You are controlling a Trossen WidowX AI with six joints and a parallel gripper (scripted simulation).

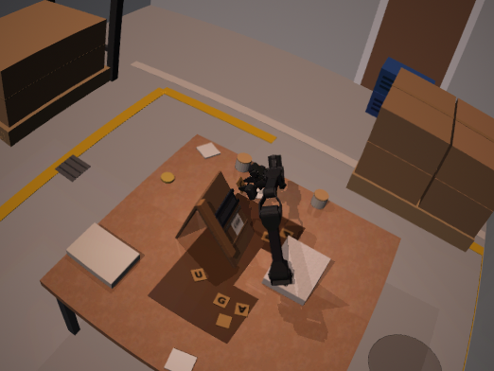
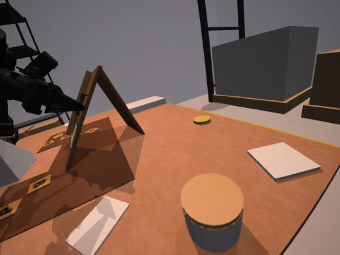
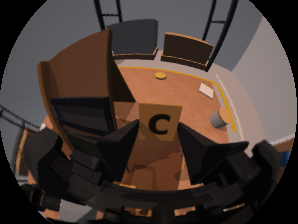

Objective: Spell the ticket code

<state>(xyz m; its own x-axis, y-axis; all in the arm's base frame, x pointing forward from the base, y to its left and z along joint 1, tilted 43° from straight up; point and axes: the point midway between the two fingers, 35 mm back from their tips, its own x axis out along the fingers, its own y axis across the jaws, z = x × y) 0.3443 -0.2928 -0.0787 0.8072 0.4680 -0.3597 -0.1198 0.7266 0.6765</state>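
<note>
Right now my gripper tip is 14 cm to the right of the white ticket, 8 cm above it and 7 cm past it. Round my gripper tip: dark mat (26 cm to the left, 18 cm below, 17 cm behind); then yellow disc (39 cm ahead, 17 cm below, 2 cm to the left); then white card (19 cm to the right, 18 cm below, 4 cm behind).
</note>
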